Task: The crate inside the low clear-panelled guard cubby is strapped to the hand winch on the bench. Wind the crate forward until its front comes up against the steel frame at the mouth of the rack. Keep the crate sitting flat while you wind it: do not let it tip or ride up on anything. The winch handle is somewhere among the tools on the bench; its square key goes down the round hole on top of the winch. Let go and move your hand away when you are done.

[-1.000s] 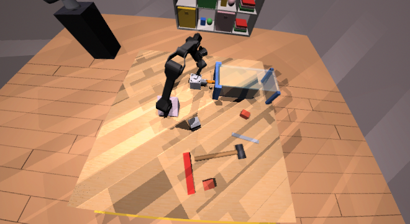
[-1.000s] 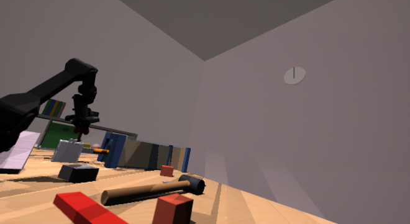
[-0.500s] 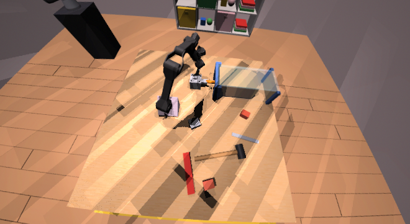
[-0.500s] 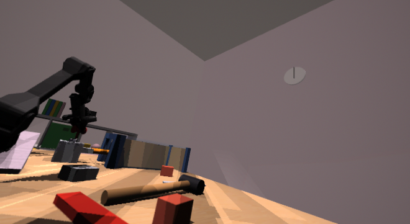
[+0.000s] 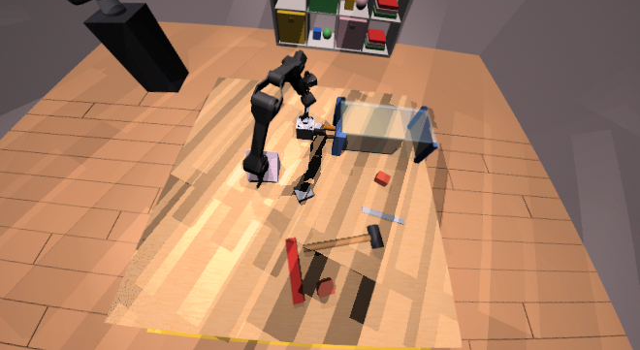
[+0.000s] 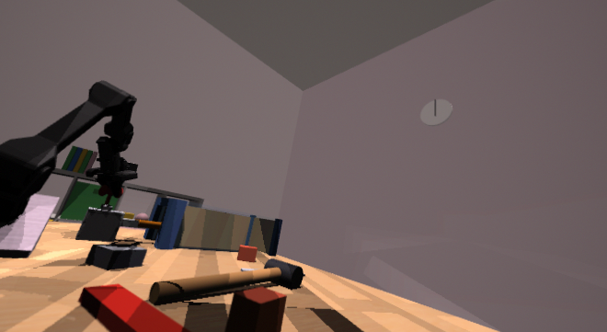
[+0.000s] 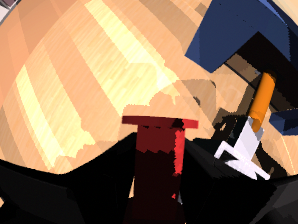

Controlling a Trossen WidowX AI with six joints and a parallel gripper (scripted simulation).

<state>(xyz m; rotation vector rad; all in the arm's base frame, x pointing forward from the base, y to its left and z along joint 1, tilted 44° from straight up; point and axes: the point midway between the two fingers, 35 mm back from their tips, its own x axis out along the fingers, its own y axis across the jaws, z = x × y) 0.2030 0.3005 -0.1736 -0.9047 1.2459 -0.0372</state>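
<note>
Now: gripper tip 2 cm past the winch handle, 4 cm to the left of it and 3 cm above it. The rest, counted from my gripper tip: red grip: 1 cm behind, 1 cm to the right; blue steel frame: 14 cm ahead, 12 cm to the right, 3 cm below; winch: 3 cm behind, 11 cm to the right, 10 cm below.
</note>
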